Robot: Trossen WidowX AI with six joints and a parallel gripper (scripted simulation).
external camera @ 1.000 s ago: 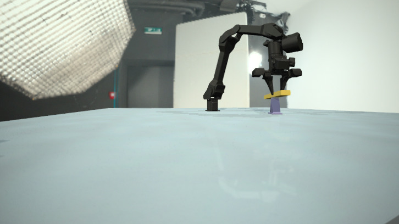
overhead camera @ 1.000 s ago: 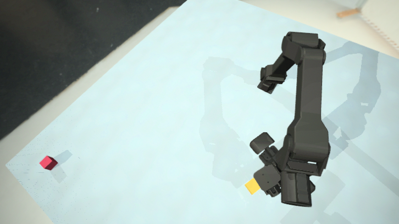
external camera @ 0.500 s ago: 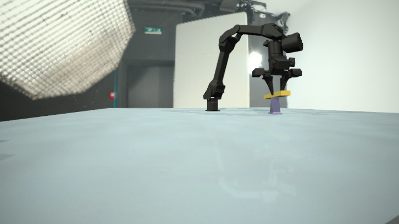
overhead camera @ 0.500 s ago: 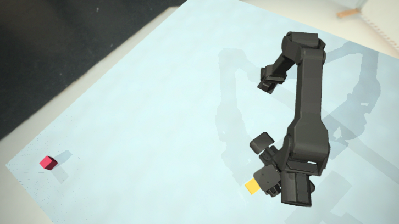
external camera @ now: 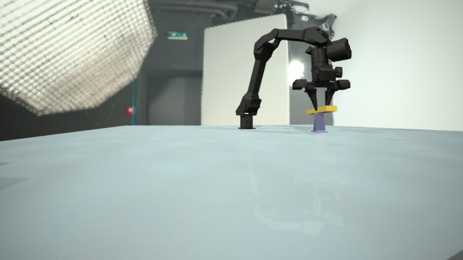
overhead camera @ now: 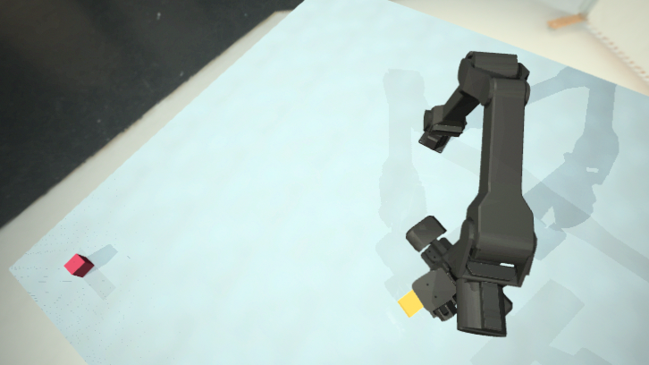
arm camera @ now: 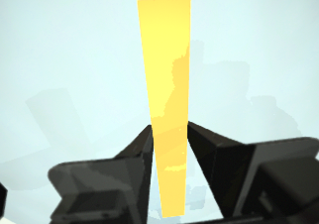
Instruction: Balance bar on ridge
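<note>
Now: gripper tip 3 cm past the yellow bar and 1 cm to the right of it. The rest, counted from my gripper tip: red cube: 41 cm ahead, 66 cm to the right, 6 cm below.
</note>
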